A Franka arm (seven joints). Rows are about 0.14 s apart.
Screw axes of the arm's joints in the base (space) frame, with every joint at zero. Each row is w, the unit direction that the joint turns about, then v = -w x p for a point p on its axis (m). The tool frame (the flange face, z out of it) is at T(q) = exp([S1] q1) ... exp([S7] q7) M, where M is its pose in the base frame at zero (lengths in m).
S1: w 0 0 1 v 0.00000 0.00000 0.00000
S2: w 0 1 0 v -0.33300 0.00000 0.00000
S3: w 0 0 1 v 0.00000 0.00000 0.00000
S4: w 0 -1 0 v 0.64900 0.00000 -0.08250
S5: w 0 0 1 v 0.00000 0.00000 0.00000
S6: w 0 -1 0 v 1.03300 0.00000 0.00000
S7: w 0 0 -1 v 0.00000 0.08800 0.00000
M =
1 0 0 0.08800
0 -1 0 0.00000
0 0 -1 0.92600
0 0 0 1
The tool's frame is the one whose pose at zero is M.
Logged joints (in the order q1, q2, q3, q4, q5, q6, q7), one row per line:
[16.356, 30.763, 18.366, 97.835, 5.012, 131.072, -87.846]
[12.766, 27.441, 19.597, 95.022, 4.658, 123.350, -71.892]
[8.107, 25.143, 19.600, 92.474, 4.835, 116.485, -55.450]
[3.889, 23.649, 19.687, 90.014, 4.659, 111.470, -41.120]
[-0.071, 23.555, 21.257, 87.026, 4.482, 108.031, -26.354]
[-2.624, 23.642, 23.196, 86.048, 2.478, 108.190, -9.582]
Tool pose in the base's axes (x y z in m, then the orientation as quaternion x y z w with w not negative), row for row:
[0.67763, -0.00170, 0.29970, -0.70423, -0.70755, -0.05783, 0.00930]
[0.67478, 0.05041, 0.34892, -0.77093, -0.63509, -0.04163, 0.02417]
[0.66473, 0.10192, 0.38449, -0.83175, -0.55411, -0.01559, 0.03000]
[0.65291, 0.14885, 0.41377, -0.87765, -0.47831, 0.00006, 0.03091]
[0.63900, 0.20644, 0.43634, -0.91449, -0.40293, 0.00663, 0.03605]
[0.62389, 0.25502, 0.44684, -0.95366, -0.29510, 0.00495, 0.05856]
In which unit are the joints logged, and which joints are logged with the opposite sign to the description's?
The joints are logged in degrees. Opposite sign: q1, q4, q5.
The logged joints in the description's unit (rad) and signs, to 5 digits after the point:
[-0.28547, 0.53692, 0.32055, -1.70754, -0.08748, 2.28764, -1.53320]
[-0.22281, 0.47894, 0.34203, -1.65845, -0.08130, 2.15286, -1.25475]
[-0.14149, 0.43883, 0.34208, -1.61398, -0.08439, 2.03305, -0.96779]
[-0.06788, 0.41275, 0.34360, -1.57104, -0.08131, 1.94552, -0.71768]
[0.00124, 0.41111, 0.37100, -1.51889, -0.07823, 1.88550, -0.45996]
[0.04580, 0.41263, 0.40485, -1.50182, -0.04325, 1.88827, -0.16724]

